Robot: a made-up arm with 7 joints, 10 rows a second.
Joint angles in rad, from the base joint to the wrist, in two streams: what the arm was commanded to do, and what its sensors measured. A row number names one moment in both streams.
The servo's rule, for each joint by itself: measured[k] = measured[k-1] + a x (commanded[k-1-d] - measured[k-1]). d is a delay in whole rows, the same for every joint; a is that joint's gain. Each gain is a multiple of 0.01, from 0.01 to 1. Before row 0 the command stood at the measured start. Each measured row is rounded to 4 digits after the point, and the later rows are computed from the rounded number. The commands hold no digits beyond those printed.
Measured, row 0: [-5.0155, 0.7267, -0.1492, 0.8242, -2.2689, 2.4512, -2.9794]
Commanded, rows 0 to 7: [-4.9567, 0.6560, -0.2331, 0.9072, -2.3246, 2.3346, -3.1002]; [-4.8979, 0.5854, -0.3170, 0.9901, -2.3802, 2.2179, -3.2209]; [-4.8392, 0.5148, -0.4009, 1.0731, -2.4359, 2.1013, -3.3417]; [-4.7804, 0.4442, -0.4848, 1.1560, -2.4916, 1.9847, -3.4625]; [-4.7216, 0.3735, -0.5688, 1.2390, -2.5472, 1.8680, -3.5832]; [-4.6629, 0.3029, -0.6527, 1.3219, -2.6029, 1.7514, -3.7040]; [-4.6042, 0.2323, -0.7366, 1.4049, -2.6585, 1.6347, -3.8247]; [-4.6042, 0.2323, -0.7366, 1.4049, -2.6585, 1.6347, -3.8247]
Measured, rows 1 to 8: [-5.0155, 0.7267, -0.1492, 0.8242, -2.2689, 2.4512, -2.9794]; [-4.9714, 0.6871, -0.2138, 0.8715, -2.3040, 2.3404, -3.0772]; [-4.9163, 0.6301, -0.2933, 0.9391, -2.3520, 2.2240, -3.1936]; [-4.8585, 0.5655, -0.3762, 1.0155, -2.4049, 2.1074, -3.3136]; [-4.7999, 0.4976, -0.4598, 1.0956, -2.4595, 1.9908, -3.4342]; [-4.7412, 0.4281, -0.5437, 1.1773, -2.5148, 1.8741, -3.5549]; [-4.6825, 0.3580, -0.6276, 1.2597, -2.5703, 1.7575, -3.6757]; [-4.6238, 0.2876, -0.7115, 1.3425, -2.6259, 1.6408, -3.7964]
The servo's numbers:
d 1
a 0.75 0.56 0.77 0.57 0.63 0.95 0.81

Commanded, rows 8 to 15: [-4.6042, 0.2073, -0.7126, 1.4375, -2.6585, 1.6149, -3.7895]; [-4.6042, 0.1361, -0.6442, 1.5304, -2.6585, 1.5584, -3.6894]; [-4.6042, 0.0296, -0.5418, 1.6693, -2.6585, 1.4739, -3.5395]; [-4.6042, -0.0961, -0.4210, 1.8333, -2.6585, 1.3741, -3.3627]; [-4.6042, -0.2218, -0.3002, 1.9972, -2.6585, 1.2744, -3.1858]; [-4.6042, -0.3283, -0.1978, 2.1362, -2.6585, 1.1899, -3.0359]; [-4.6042, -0.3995, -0.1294, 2.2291, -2.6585, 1.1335, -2.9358]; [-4.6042, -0.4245, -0.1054, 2.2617, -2.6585, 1.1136, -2.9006]
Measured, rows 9 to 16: [-4.6091, 0.2566, -0.7308, 1.3781, -2.6464, 1.6350, -3.8193]; [-4.6054, 0.2290, -0.7168, 1.4120, -2.6540, 1.6159, -3.7952]; [-4.6045, 0.1770, -0.6609, 1.4795, -2.6568, 1.5613, -3.7095]; [-4.6043, 0.0945, -0.5692, 1.5877, -2.6579, 1.4783, -3.5718]; [-4.6042, -0.0122, -0.4551, 1.7277, -2.6583, 1.3793, -3.4024]; [-4.6042, -0.1296, -0.3358, 1.8813, -2.6584, 1.2796, -3.2270]; [-4.6042, -0.2409, -0.2295, 2.0266, -2.6585, 1.1944, -3.0722]; [-4.6042, -0.3297, -0.1524, 2.1420, -2.6585, 1.1365, -2.9617]
